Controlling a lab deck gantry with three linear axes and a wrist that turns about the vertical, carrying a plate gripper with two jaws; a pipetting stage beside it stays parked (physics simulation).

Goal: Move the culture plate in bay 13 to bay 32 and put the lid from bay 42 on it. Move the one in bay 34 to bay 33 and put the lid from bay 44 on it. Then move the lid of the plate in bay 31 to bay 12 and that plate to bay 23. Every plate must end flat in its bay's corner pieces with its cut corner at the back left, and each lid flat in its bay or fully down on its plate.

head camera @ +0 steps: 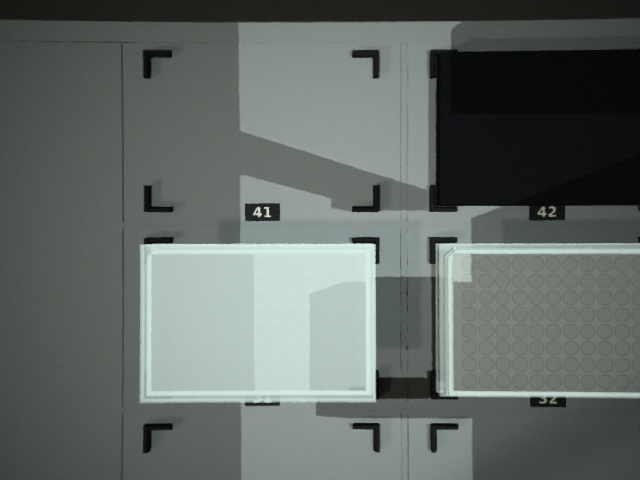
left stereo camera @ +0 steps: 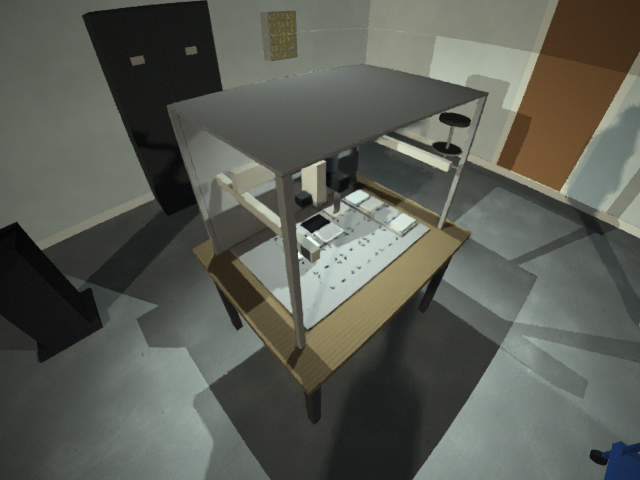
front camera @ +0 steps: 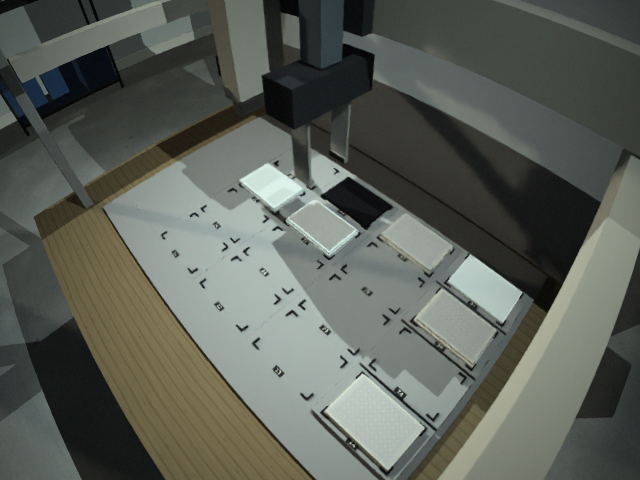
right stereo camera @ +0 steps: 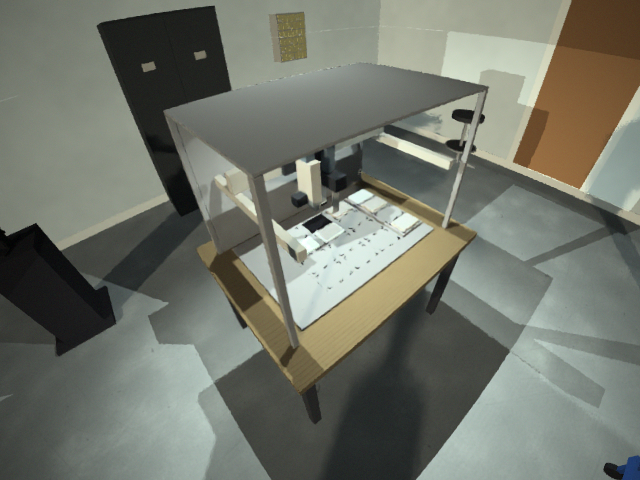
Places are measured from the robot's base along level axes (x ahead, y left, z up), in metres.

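Pixels of known places: gripper, fingertip midpoint: [left stereo camera: 330, 208] [front camera: 321, 168] [right stereo camera: 329, 208]; robot's base at its link origin: [left stereo camera: 332, 288] [front camera: 162, 235] [right stereo camera: 329, 288].
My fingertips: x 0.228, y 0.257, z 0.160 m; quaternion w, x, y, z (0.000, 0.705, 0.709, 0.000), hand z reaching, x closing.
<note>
Ahead of a thing's pixels: the offset from my fingertips to its top centre.
My gripper [front camera: 324, 172] is open and empty, raised high above bay 32; its jaws do not show in the head view. A culture plate {0.000 m ahead, 0.000 m left, 0.146 m down} [front camera: 321, 227] [head camera: 547, 320] [right stereo camera: 330, 232] lies lidless in bay 32, cut corner back left. The dark lid {0.000 m ahead, 0.107 m left, 0.152 m down} [front camera: 356, 201] [head camera: 537, 129] [left stereo camera: 315, 223] [right stereo camera: 317, 223] lies in bay 42. The white-lidded plate {0.164 m back, 0.000 m left, 0.144 m down} [front camera: 271, 184] [head camera: 258, 322] is in bay 31. A plate {0.328 m ahead, 0.000 m left, 0.132 m down} [front camera: 454, 328] lies in bay 34. The pale lid {0.328 m ahead, 0.107 m left, 0.138 m down} [front camera: 484, 288] [left stereo camera: 356, 196] is in bay 44. Bays 33, 12, 23 and 13 hold no plate.
Another plate {0.164 m ahead, 0.107 m left, 0.146 m down} [front camera: 416, 242] lies in bay 43, and one more {0.328 m ahead, 0.214 m right, 0.132 m down} [front camera: 374, 421] in bay 14 at the front right. The parked pipetting stage's beige column [front camera: 240, 51] [left stereo camera: 313, 183] [right stereo camera: 309, 180] stands left of my gripper. Frame rails and posts surround the deck.
</note>
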